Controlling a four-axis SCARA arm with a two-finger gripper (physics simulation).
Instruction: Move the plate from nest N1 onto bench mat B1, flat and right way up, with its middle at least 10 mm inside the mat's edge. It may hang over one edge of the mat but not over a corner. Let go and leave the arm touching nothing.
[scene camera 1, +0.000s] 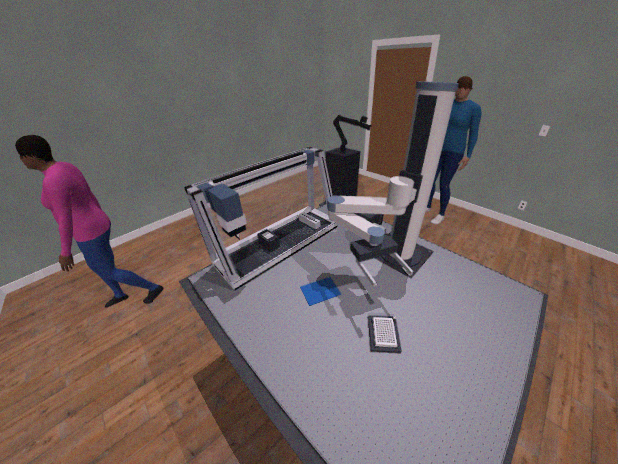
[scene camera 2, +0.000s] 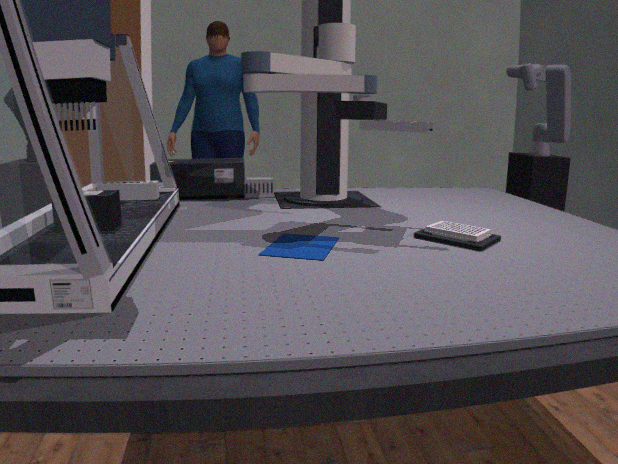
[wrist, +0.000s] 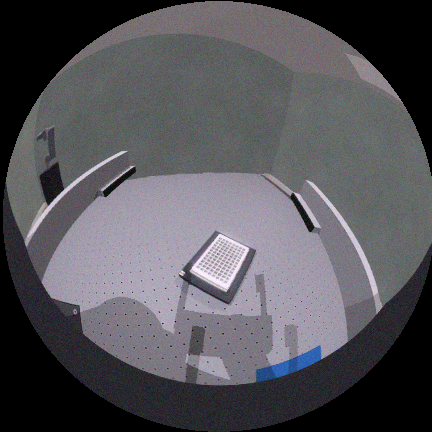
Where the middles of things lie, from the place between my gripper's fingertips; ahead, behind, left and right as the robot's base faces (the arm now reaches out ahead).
Labels:
Now: hand 70 mm short of the white gridded plate (scene camera 2: 447, 229), 50 mm to the right of it and 230 mm above it. From my hand the other things lie so: dark nest N1 (wrist: 196, 281) (70 mm ahead, 50 mm to the left, 240 mm below); blue bench mat B1 (scene camera 2: 310, 247) (90 mm ahead, 310 mm to the right, 240 mm below).

